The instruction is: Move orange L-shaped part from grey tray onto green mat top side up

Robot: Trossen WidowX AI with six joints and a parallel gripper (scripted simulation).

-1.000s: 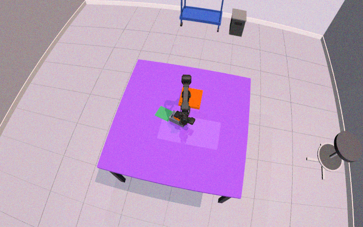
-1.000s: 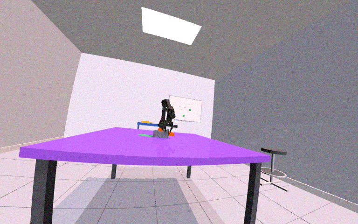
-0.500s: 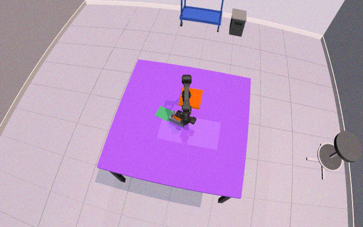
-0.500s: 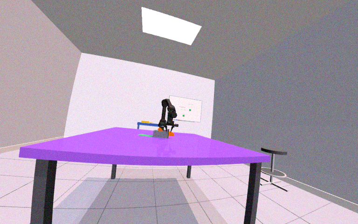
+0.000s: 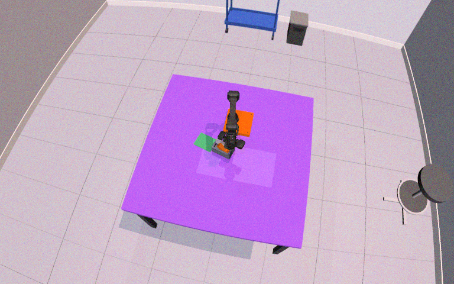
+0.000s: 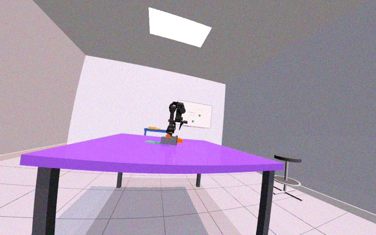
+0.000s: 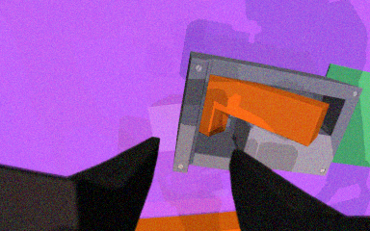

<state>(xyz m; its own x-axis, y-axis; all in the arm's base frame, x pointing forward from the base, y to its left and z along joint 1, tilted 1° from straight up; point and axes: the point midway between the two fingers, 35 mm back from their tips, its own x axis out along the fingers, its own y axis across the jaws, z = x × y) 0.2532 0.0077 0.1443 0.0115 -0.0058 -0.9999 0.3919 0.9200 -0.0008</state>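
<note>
Right now my gripper tip is 2 cm past the orange L-shaped part, 4 cm to the left of it and 10 cm above it. Round my gripper tip: green mat (9 cm behind, 20 cm to the right, 16 cm below).
</note>
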